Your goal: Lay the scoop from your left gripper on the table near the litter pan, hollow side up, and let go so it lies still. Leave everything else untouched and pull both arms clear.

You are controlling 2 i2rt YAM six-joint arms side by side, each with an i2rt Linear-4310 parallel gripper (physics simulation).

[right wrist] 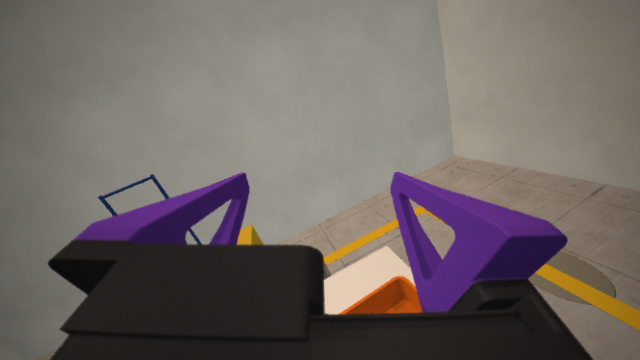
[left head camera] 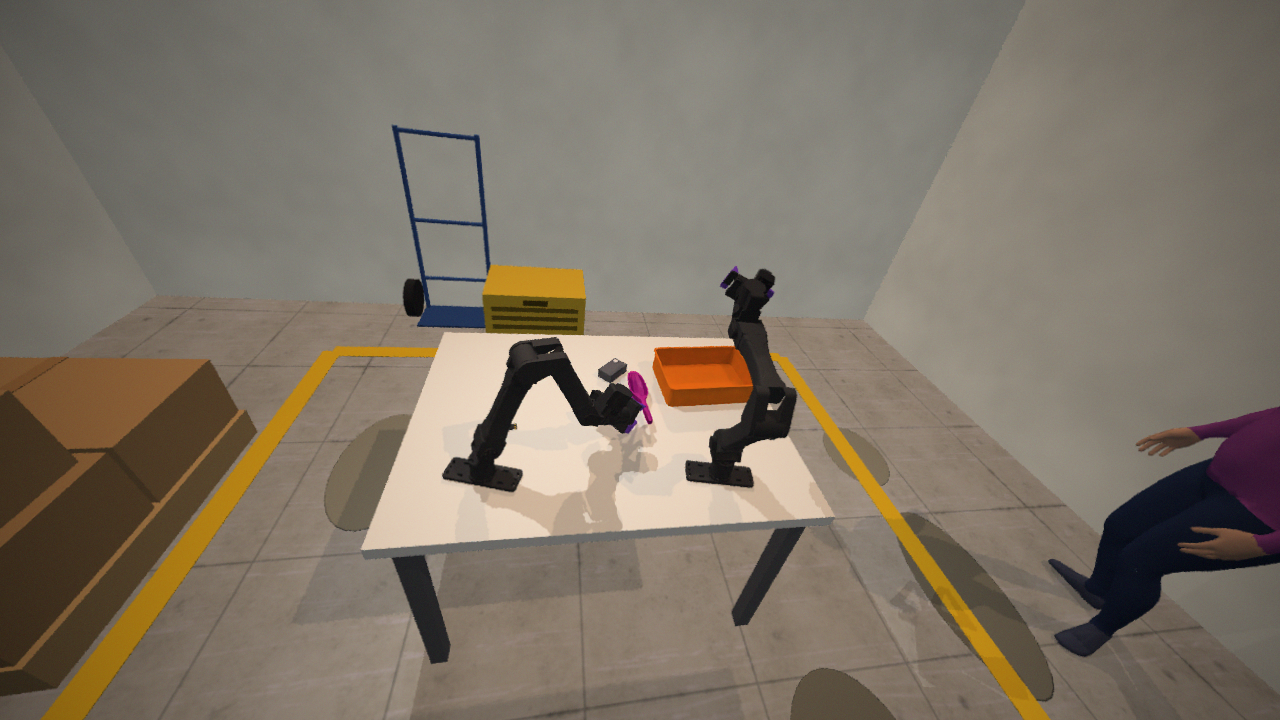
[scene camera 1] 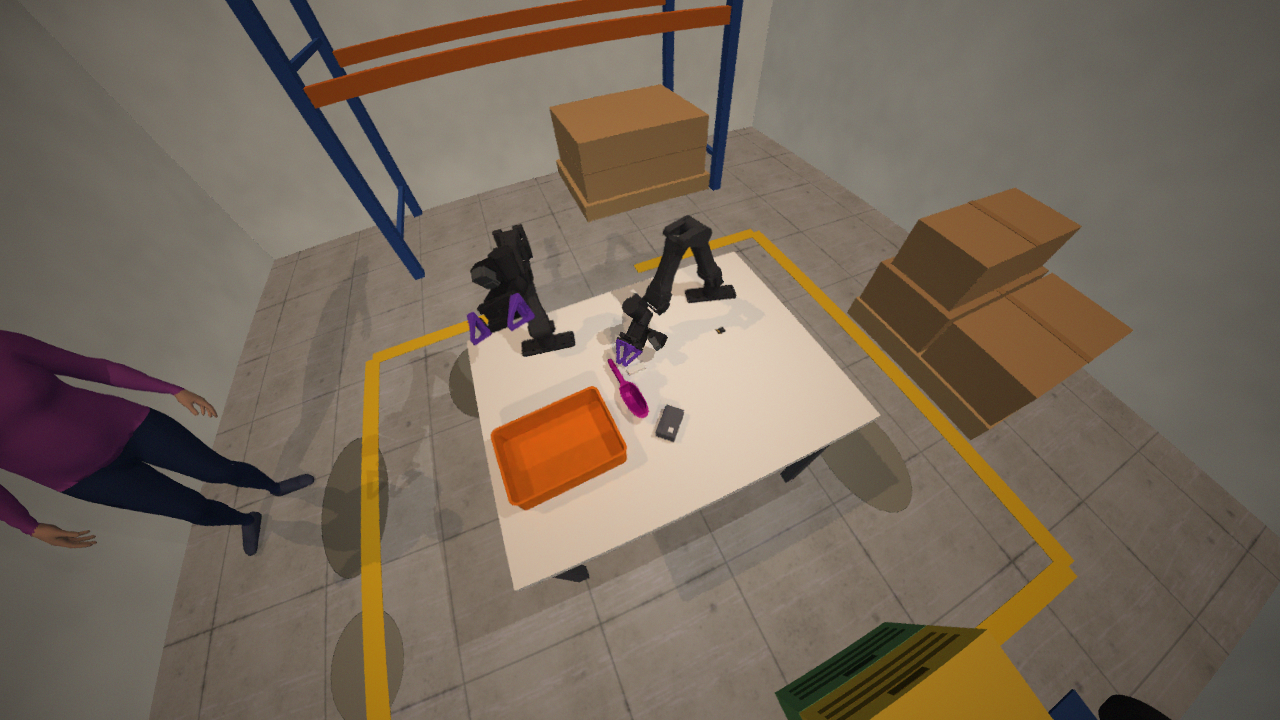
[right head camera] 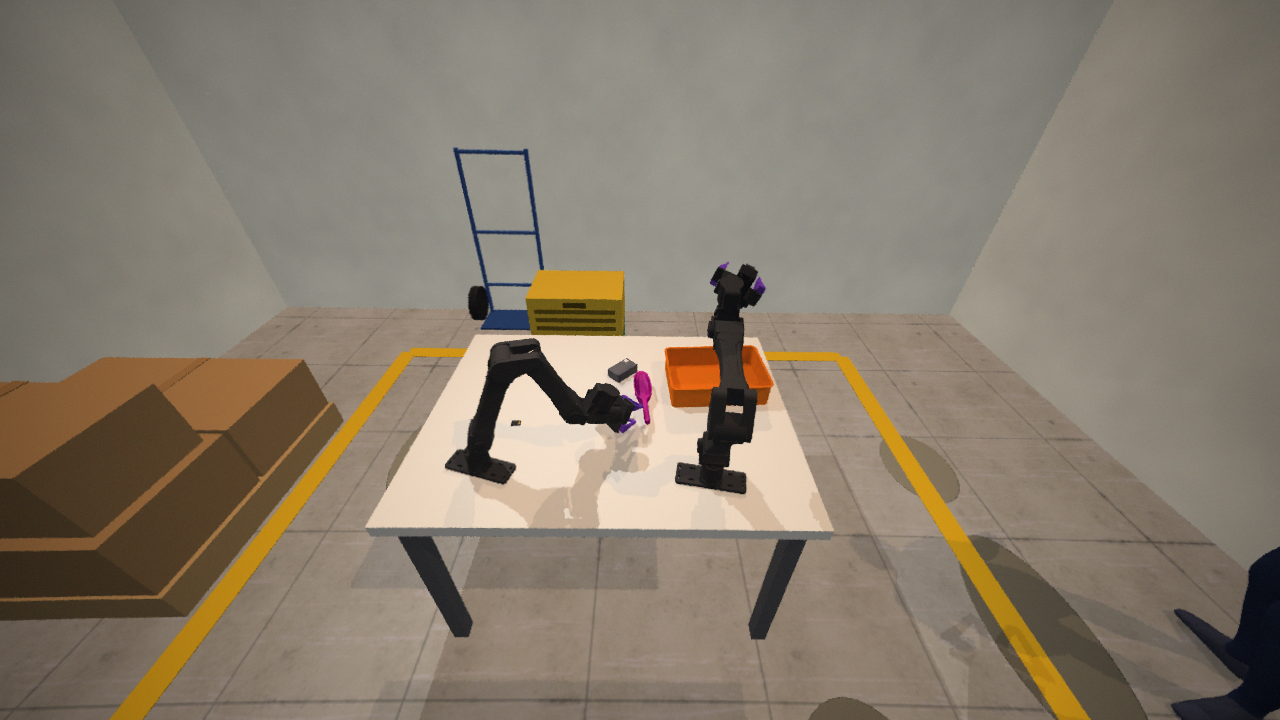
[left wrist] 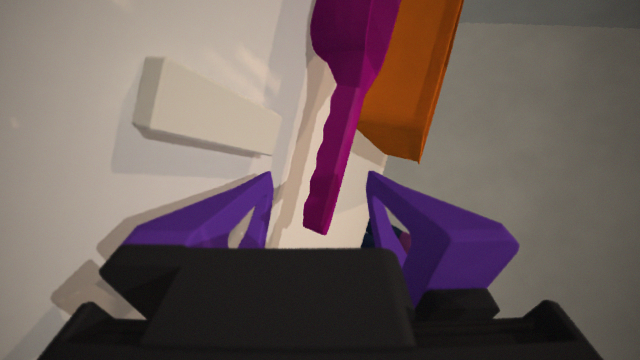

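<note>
The magenta scoop lies on the white table, beside the orange litter pan; in scene camera 1 its hollow appears to face up. My left gripper is partly open at the handle end. In the left wrist view the handle end shows between the fingers, with a gap on each side; whether it is below them is unclear. My right gripper is wide open and empty, raised high.
A small grey box lies near the scoop's bowl. A pale block lies left of the handle in the left wrist view. A tiny dark item lies near the left arm. A person is beside the table.
</note>
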